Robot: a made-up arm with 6 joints.
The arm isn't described. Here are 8 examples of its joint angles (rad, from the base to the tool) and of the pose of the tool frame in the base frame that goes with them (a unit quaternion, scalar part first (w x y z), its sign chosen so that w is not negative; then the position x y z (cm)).
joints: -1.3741 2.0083 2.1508 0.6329 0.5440 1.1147
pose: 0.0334 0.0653 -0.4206 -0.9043 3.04 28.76 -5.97
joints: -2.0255 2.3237 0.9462 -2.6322 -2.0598 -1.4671
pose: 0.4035 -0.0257 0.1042 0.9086 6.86 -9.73 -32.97
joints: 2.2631 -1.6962 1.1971 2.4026 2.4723 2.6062
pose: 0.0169 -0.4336 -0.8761 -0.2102 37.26 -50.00 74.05
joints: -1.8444 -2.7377 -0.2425 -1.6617 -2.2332 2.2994
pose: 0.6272 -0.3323 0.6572 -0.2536 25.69 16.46 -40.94
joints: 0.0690 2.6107 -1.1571 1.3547 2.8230 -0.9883
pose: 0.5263 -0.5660 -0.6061 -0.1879 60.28 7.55 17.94
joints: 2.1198 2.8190 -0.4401 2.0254 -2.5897 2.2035
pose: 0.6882 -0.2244 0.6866 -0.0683 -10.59 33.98 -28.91
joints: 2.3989 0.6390 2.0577 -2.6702 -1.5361 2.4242
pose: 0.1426 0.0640 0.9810 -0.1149 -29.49 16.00 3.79
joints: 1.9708 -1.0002 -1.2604 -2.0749 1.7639 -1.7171
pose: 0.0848 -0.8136 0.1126 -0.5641 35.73 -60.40 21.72
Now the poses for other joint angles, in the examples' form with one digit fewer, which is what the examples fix.
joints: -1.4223 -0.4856 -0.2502 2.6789 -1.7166 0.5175
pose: 0.835 0.233 0.367 -0.338 -5.2 39.1 118.2
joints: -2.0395 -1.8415 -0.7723 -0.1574 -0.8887 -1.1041
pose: 0.563 0.765 -0.312 0.015 33.2 42.3 -28.1
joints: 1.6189 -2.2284 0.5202 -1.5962 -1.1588 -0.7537
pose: 0.619 -0.317 -0.718 0.035 -8.8 -91.3 13.1
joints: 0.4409 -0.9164 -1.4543 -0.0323 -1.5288 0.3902
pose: 0.216 0.863 -0.083 0.450 -47.4 -24.3 9.0
